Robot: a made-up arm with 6 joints.
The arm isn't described. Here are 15 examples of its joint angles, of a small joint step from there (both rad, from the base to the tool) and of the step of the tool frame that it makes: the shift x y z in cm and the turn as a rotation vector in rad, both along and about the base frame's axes.
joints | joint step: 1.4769 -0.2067 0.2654 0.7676 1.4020 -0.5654 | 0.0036 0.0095 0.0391 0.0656 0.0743 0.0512
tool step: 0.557 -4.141 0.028 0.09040 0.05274 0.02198
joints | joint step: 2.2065 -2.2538 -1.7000 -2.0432 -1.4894 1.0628 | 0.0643 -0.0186 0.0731 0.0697 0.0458 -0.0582
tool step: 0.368 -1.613 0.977 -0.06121 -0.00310 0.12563
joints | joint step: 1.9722 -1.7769 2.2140 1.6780 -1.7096 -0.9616 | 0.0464 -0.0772 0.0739 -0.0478 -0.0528 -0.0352
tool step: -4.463 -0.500 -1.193 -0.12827 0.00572 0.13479
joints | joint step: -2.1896 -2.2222 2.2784 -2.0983 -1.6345 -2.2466 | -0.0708 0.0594 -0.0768 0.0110 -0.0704 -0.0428
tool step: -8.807 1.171 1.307 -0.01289 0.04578 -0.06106
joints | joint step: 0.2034 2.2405 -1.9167 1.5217 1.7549 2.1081 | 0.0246 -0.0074 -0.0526 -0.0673 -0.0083 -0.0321
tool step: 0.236 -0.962 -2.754 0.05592 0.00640 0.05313
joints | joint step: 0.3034 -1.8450 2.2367 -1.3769 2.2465 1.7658 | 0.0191 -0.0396 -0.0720 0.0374 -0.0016 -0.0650
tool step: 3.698 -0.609 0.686 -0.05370 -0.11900 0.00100
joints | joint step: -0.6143 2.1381 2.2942 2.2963 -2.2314 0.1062 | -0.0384 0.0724 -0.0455 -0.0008 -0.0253 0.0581
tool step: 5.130 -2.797 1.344 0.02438 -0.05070 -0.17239
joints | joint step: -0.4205 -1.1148 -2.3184 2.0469 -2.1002 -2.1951 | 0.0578 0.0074 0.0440 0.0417 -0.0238 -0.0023
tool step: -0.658 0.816 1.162 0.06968 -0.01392 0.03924
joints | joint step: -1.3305 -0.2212 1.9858 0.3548 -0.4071 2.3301 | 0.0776 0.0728 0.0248 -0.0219 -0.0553 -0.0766
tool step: -2.577 -0.568 -0.043 0.05869 -0.00405 0.06981
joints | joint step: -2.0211 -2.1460 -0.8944 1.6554 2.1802 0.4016 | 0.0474 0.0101 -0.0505 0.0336 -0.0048 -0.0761
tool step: 1.935 4.548 -1.745 0.07447 0.01762 0.09582
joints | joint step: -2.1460 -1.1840 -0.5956 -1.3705 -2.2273 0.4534 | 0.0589 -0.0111 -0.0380 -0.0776 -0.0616 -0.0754
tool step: 4.590 -0.920 1.497 0.05504 0.08498 -0.07171
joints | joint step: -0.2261 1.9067 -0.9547 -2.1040 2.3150 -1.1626 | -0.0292 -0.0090 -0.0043 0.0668 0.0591 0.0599
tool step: 1.355 0.754 -0.316 0.00837 0.02063 0.05236
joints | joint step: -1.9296 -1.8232 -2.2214 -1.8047 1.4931 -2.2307 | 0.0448 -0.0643 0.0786 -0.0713 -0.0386 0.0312
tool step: 7.533 4.657 5.210 -0.11006 -0.08036 0.13654
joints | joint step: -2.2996 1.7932 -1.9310 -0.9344 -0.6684 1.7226 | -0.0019 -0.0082 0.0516 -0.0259 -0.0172 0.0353
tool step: -0.707 0.983 2.847 0.01730 0.00887 0.00953
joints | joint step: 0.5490 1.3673 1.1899 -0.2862 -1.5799 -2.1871 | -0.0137 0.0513 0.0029 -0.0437 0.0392 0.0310
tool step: -1.055 2.147 0.405 -0.02540 -0.03195 -0.08102
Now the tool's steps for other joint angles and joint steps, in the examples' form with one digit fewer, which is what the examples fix.
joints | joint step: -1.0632 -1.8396 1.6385 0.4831 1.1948 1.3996 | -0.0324 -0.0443 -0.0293 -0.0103 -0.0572 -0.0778
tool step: 1.46 -0.18 4.15 -0.1098 0.0236 0.0095
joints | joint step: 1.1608 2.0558 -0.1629 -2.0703 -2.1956 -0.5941 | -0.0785 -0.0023 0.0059 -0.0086 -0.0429 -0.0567
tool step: 0.86 3.48 0.52 0.0293 -0.0340 -0.1380
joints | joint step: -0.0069 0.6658 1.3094 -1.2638 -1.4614 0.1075 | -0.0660 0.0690 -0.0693 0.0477 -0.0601 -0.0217
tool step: -0.12 9.54 2.35 0.0528 0.0699 -0.0724
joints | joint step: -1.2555 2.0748 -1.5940 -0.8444 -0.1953 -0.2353 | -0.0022 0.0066 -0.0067 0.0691 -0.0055 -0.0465
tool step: 0.74 -1.52 -2.94 -0.0536 0.0334 -0.0458
